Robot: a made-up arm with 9 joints. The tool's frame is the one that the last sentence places. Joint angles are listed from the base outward.
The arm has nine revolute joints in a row. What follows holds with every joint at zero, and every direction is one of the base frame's.
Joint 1 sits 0.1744 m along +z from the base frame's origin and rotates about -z.
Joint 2 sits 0.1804 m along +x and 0.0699 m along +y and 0.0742 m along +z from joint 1 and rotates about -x.
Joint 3 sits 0.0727 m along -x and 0.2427 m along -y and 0.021 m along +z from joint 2 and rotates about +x.
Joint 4 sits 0.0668 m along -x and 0.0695 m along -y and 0.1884 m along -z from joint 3 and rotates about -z.
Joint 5 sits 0.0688 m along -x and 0.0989 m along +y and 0.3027 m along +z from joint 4 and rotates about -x.
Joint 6 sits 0.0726 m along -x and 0.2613 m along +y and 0.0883 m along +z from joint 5 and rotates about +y.
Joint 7 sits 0.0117 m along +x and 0.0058 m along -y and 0.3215 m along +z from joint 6 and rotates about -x.
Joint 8 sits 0.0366 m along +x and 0.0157 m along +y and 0.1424 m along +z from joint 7 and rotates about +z.
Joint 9 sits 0.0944 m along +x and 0.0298 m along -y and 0.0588 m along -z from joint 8 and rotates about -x.
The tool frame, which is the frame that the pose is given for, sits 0.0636 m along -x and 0.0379 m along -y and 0.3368 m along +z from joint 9; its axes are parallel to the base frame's.
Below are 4 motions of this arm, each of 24 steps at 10 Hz.
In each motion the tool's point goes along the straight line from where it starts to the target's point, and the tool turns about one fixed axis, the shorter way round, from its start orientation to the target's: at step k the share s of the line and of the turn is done. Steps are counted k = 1, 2, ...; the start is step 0. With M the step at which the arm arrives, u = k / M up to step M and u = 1 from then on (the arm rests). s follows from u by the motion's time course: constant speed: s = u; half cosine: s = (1 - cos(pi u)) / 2; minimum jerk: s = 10 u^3 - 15 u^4 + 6 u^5.
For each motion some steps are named. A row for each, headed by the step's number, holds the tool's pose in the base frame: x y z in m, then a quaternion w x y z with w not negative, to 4 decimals.
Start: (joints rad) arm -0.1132 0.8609 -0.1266 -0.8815 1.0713 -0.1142 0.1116 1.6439 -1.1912
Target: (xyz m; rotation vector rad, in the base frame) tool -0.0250 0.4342 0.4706 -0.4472 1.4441 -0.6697
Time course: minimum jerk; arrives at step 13
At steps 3, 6, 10, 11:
3: -0.4495 0.3042 0.0433 0.3116 -0.5342 0.7603 0.1985
6: -0.2901 0.3530 0.2038 0.4804 -0.4333 0.7625 0.0101
10: -0.0641 0.4222 0.4313 0.6562 -0.2373 0.6693 -0.2550
11: -0.0382 0.4301 0.4573 0.6705 -0.2121 0.6520 -0.2836

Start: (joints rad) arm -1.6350 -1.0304 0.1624 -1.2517 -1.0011 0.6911 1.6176 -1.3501 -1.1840
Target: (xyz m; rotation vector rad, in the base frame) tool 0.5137 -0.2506 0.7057 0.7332 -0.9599 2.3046
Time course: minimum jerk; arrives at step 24
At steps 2, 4, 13, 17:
2: 0.8823 0.2144 0.1415 0.1303 0.7213 0.3967 0.5526
4: 0.8710 0.2002 0.1587 0.1372 0.7162 0.3757 0.5720
13: 0.6701 -0.0533 0.4663 0.2347 0.5250 -0.0359 0.8173
17: 0.5701 -0.1795 0.6194 0.2601 0.3707 -0.2446 0.8574

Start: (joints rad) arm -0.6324 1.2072 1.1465 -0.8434 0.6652 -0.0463 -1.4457 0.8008 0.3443
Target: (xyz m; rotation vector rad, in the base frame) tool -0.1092 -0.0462 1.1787 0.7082 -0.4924 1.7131
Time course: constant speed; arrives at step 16
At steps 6, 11, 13, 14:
6: -0.2123 -0.0769 1.1314 0.4900 0.2835 -0.0913 0.8193
11: -0.1607 -0.0616 1.1550 0.5341 0.2939 -0.1513 0.7781
13: -0.1401 -0.0554 1.1645 0.5507 0.2975 -0.1750 0.7600
14: -0.1298 -0.0523 1.1692 0.5587 0.2992 -0.1868 0.7506

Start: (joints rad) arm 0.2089 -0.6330 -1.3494 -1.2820 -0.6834 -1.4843 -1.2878 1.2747 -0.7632
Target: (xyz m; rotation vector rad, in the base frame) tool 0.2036 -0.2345 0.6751 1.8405 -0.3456 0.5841
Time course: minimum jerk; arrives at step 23
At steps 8, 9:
8: 0.0880 -0.2960 0.8023 0.1361 0.6796 -0.2281 0.6838
9: 0.0986 -0.2904 0.7906 0.1798 0.7011 -0.2240 0.6527

